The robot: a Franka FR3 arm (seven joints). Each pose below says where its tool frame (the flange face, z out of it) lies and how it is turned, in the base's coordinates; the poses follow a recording.
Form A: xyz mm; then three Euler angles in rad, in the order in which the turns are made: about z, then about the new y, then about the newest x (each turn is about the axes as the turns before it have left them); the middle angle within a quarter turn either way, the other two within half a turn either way.
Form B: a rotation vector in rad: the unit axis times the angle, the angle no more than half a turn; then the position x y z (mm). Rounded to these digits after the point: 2 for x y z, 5 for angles.
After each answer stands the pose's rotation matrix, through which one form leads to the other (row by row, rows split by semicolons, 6 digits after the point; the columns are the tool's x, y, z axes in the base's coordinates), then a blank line. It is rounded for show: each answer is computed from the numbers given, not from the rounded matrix.
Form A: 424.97 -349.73 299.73 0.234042 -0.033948 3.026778
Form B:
3.01032 0.35091 0.07143 424.97 -349.73 299.73
0.972176 0.226602 0.059367; 0.231778 -0.967234 -0.103620; 0.033941 0.114497 -0.992844

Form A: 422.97 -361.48 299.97 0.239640 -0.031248 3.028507
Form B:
3.01089 0.35980 0.06756 422.97 -361.48 299.97
0.970949 0.232412 0.056940; 0.237237 -0.966055 -0.102252; 0.031243 0.112790 -0.993128

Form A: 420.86 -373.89 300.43 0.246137 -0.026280 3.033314
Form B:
3.01408 0.37064 0.05981 420.86 -373.89 300.43
0.969526 0.239478 0.051667; 0.243575 -0.964873 -0.098445; 0.026277 0.108030 -0.993800

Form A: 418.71 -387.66 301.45 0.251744 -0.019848 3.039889
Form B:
3.01891 0.38047 0.04940 418.71 -387.66 301.45
0.968289 0.245855 0.044412; 0.249044 -0.963977 -0.093410; 0.019847 0.101508 -0.994637

